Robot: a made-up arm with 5 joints.
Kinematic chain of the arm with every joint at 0, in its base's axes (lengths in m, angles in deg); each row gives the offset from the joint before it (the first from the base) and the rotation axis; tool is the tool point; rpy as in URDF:
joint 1: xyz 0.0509 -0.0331 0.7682 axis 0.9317 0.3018 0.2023
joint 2: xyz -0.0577 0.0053 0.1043 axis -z
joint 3: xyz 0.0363 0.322 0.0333 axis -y
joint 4: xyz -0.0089 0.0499 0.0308 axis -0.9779 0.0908 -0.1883
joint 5: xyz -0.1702 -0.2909 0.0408 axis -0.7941 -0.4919 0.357
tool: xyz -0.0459 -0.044 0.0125 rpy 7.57 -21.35 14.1
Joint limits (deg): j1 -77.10..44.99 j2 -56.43..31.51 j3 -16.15..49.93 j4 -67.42..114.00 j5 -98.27..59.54
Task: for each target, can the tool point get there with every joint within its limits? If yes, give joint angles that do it. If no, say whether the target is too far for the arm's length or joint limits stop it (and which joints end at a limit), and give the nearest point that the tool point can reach.
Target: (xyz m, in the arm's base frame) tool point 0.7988 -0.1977 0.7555
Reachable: no: joint limits stop it (at a limit: joint 1, joint 3, joint 4) | nearest point 0.2584 -0.1565 0.7241 | short by 0.543 m
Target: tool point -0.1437 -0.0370 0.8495
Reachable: yes | joints 35.78 6.84 28.54 -14.32 -35.03
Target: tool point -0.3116 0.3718 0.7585
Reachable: yes | joints -40.55 3.21 28.15 48.75 4.15
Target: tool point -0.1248 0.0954 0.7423
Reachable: yes | joints -21.93 24.36 11.62 -23.16 -77.74
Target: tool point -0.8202 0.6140 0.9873
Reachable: no: too far | nearest point -0.5865 0.4590 0.9367 | short by 0.285 m
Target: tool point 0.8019 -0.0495 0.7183
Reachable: no: joint limits stop it (at a limit: joint 3, joint 4) | nearest point 0.2589 -0.1278 0.6804 | short by 0.550 m
